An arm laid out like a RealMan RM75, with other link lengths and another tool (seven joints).
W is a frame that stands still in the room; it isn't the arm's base.
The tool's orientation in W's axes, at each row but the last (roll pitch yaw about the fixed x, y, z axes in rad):
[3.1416 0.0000 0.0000]
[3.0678 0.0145 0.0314]
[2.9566 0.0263 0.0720]
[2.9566 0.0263 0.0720]
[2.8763 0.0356 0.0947]
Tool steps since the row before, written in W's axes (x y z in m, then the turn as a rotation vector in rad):
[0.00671 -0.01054 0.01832 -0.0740 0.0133 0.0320]
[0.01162 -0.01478 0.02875 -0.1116 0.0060 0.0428]
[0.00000 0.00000 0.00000 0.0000 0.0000 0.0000]
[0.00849 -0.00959 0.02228 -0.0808 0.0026 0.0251]
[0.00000 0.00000 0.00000 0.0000 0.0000 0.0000]
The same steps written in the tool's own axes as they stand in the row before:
[0.00671 0.01054 -0.01832 -0.0740 -0.0133 -0.0320]
[0.01073 0.01723 -0.02771 -0.1120 -0.0064 -0.0418]
[0.00000 0.00000 0.00000 0.0000 0.0000 0.0000]
[0.00719 0.01414 -0.02022 -0.0810 -0.0040 -0.0241]
[0.00000 0.00000 0.00000 0.0000 0.0000 0.0000]

